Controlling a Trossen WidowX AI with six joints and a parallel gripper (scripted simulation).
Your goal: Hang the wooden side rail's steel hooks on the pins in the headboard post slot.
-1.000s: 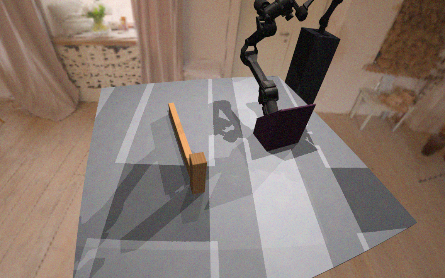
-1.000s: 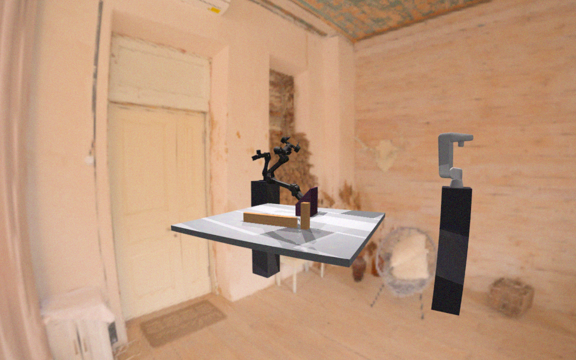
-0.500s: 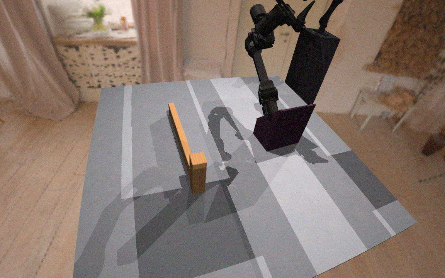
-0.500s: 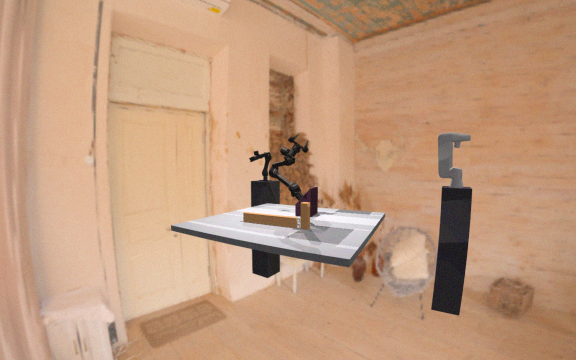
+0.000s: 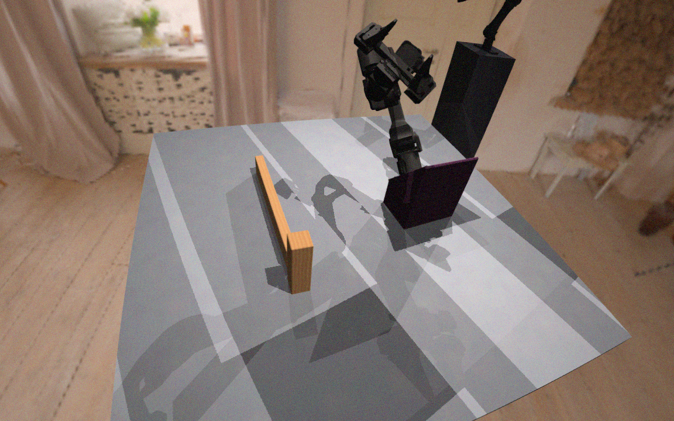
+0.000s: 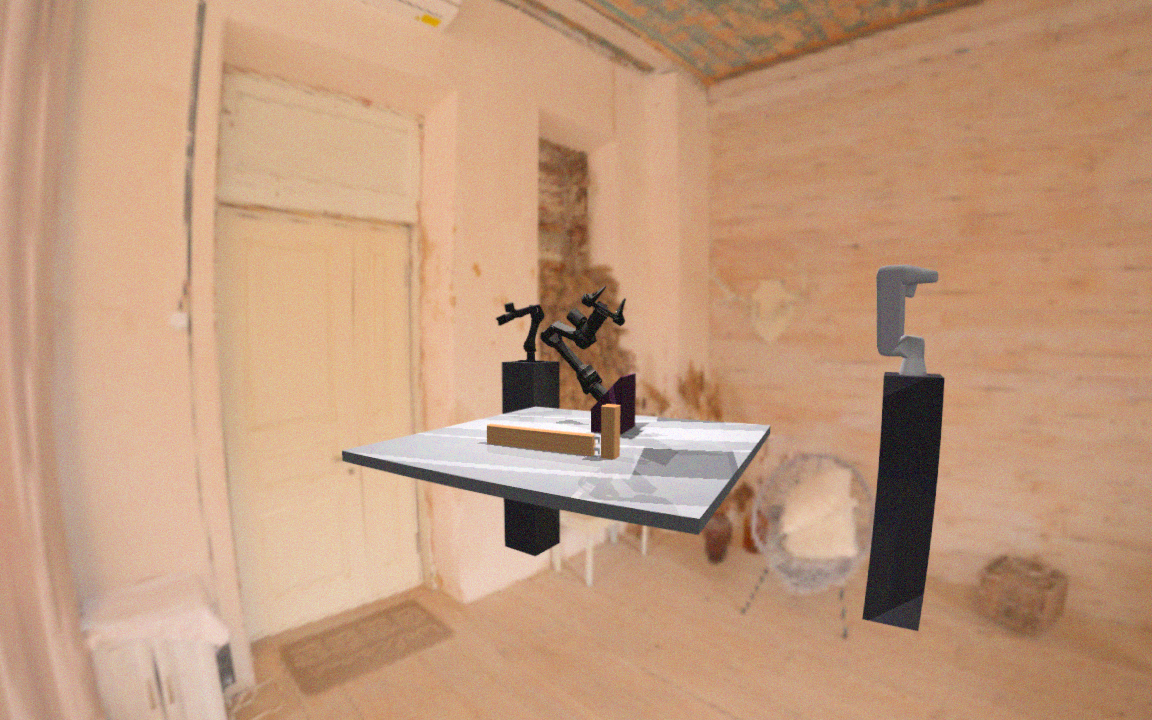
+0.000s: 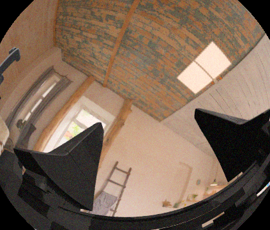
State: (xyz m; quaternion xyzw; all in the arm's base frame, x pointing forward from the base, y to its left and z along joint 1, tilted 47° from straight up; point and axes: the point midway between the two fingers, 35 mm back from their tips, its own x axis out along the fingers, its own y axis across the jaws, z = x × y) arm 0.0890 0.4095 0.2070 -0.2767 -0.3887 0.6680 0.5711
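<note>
Right now my gripper tip is 490 mm above the wooden headboard post, 210 mm short of it and 100 mm to the right of it.
</note>
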